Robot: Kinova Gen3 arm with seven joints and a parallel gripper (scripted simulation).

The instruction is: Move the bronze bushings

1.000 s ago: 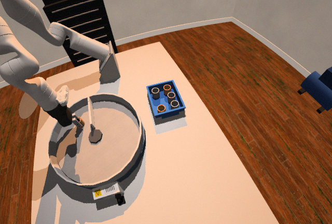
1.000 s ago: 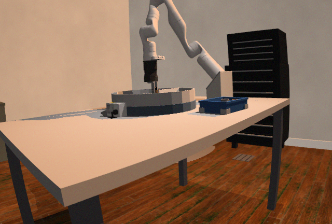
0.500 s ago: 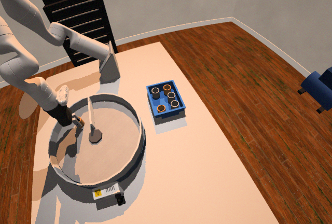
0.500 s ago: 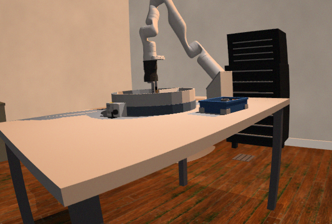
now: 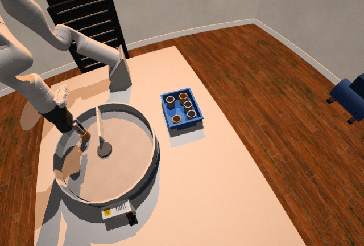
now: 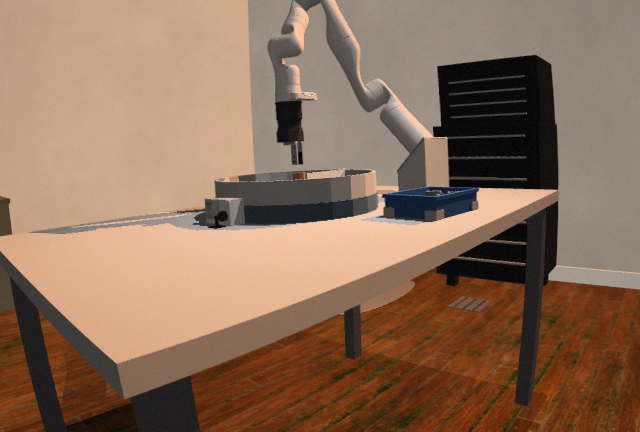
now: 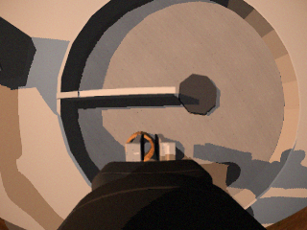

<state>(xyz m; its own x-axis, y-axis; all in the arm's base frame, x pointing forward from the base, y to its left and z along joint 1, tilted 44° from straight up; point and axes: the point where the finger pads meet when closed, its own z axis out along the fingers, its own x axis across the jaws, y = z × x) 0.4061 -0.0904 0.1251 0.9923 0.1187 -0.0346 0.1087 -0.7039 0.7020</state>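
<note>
Now: hand 6 cm past the blue crate, 42 cm to the right of it and 11 cm above it. The rest, counted from my hand: turntable disc (7 cm ahead, 7 cm to the left, 8 cm below).
</note>
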